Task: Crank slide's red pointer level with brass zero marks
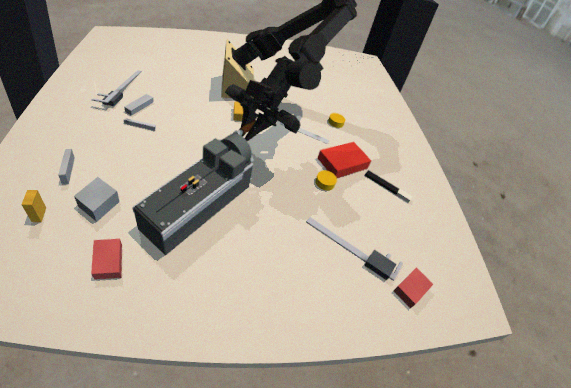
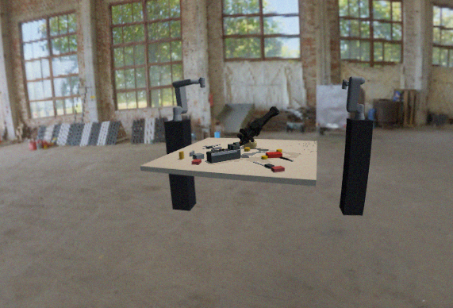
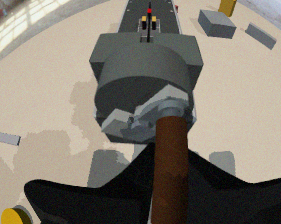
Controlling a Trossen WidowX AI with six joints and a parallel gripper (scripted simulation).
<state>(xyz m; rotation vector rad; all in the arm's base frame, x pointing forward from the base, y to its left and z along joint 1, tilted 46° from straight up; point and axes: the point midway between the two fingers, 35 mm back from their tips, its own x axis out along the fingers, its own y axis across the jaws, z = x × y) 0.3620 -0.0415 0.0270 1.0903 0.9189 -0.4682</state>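
My gripper tip is now 2 cm below the crank. The rest, counted from my gripper tip: brown handle (3 cm above, 1 cm to the left, 1 cm behind); grey bar (21 cm to the left, 14 cm behind, 9 cm below); red pointer (14 cm ahead, 13 cm to the right, 1 cm below).
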